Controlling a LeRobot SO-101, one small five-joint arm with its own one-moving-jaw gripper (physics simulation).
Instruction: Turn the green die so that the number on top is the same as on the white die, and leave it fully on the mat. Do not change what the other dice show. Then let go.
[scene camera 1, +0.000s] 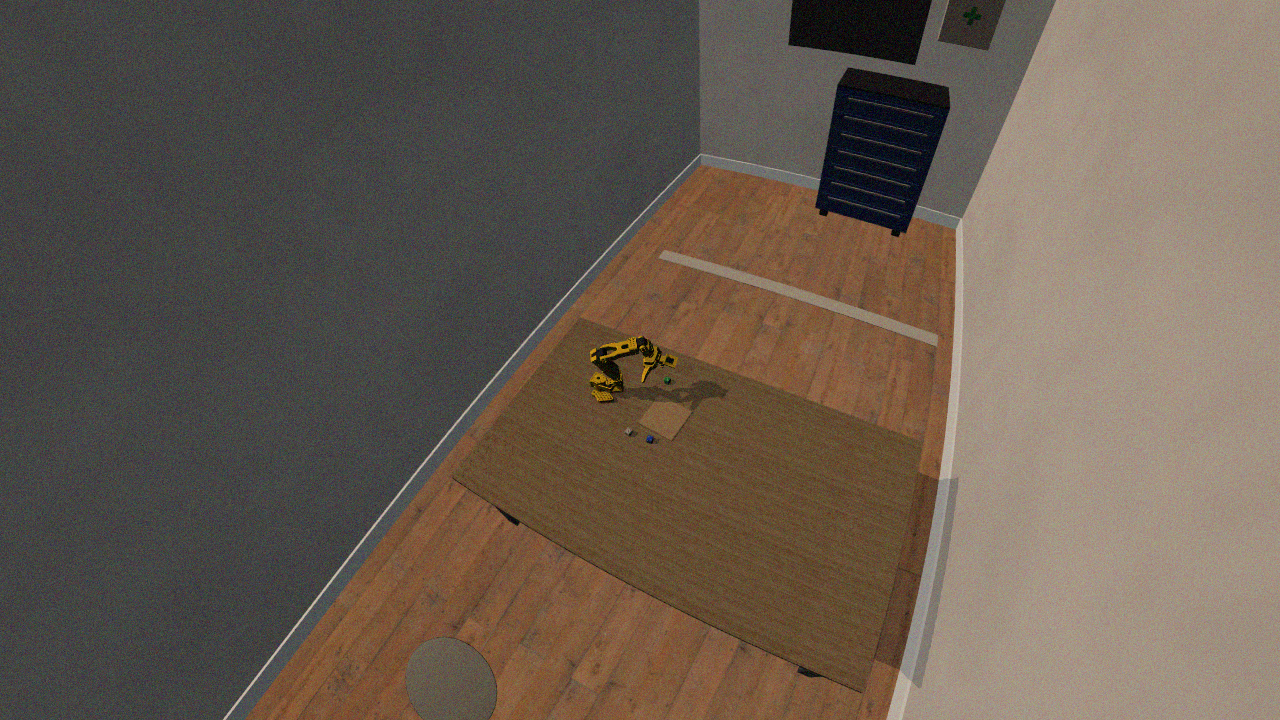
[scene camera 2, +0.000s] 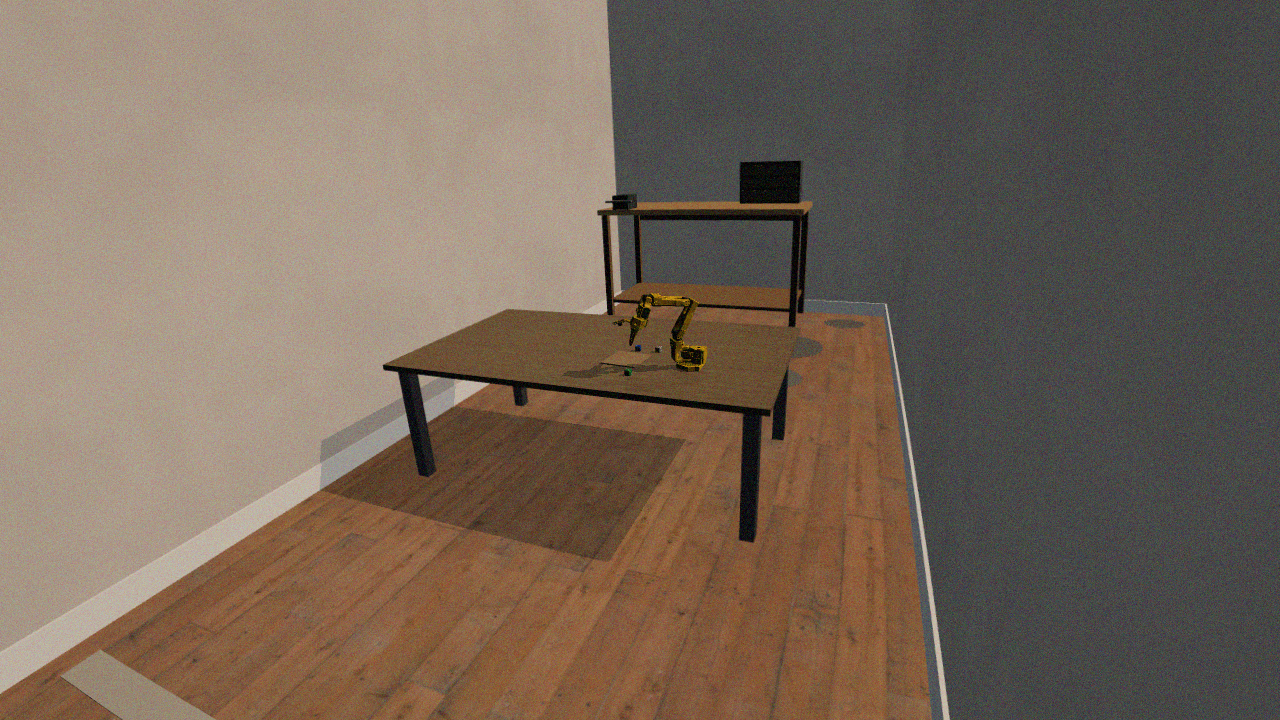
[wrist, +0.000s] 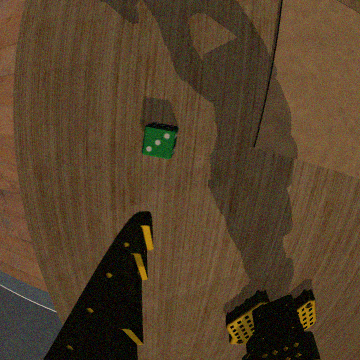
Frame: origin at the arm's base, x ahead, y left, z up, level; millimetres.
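Seen in the pictures: hand, its tool point: (scene camera 1: 662, 367) (scene camera 2: 630, 344) (wrist: 151, 225); arm's base, origin of its link: (scene camera 1: 611, 393) (scene camera 2: 685, 365) (wrist: 277, 304).
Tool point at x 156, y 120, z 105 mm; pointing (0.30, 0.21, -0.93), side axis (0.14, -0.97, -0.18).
Pixels of each thing's top centre, then the offset from my tool point to it. Level surfaces: height alone.
- green die, centre of its top: (wrist: 157, 142) (scene camera 2: 627, 369) (scene camera 1: 667, 379) 8 mm ahead, 16 mm left, 85 mm down
- mat, centre of its top: (wrist: 352, 85) (scene camera 1: 665, 417) (scene camera 2: 626, 358) 72 mm ahead, 127 mm right, 101 mm down
- white die, centre of its top: (scene camera 1: 628, 430) (scene camera 2: 658, 346) 13 mm back, 240 mm right, 85 mm down
- blue die, centre of its top: (scene camera 1: 649, 438) (scene camera 2: 638, 345) 67 mm ahead, 234 mm right, 85 mm down
- table, height of its surface: 104 mm down
The green die (scene camera 1: 667, 380) (scene camera 2: 628, 371) (wrist: 159, 142) lies on the table off the mat (scene camera 1: 664, 419) (scene camera 2: 624, 358) (wrist: 325, 90), apart from its edge. In the wrist view its top face shows three pips in a diagonal. The white die (scene camera 1: 629, 431) (scene camera 2: 657, 349) stands on the table on the other side of the mat; its number is too small to read. My gripper (scene camera 1: 659, 369) (scene camera 2: 623, 332) is fully open and empty, raised above the table near the green die. In the wrist view one notched jaw shows at lower left, its tip apart from the die.
A blue die (scene camera 1: 649, 439) (scene camera 2: 638, 347) lies near the white die, off the mat; its number is unreadable. The arm's base (scene camera 1: 605, 386) (scene camera 2: 689, 357) stands on the table (scene camera 1: 760, 501) (scene camera 2: 501, 349). The arm's shadow falls between the green die and the mat in the wrist view.
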